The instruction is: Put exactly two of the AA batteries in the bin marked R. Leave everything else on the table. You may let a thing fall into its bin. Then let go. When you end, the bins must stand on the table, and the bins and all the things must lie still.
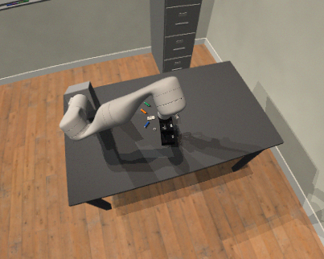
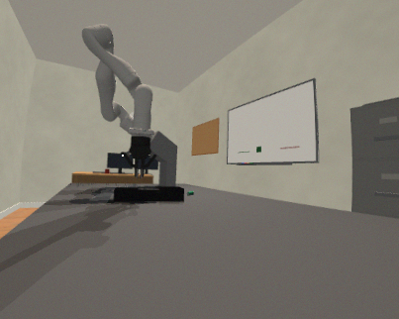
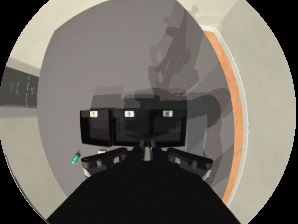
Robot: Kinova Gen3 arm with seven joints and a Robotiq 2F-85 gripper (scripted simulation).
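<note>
The black bin is 70 mm below my hand, 40 mm to the left of it and 30 mm ahead of it. Also, from my hand: grey ring (90 mm below, 50 mm behind, 40 mm to the left); white block (140 mm to the left, 90 mm below, 60 mm behind); blue AA battery (100 mm behind, 90 mm to the left, 90 mm below).
</note>
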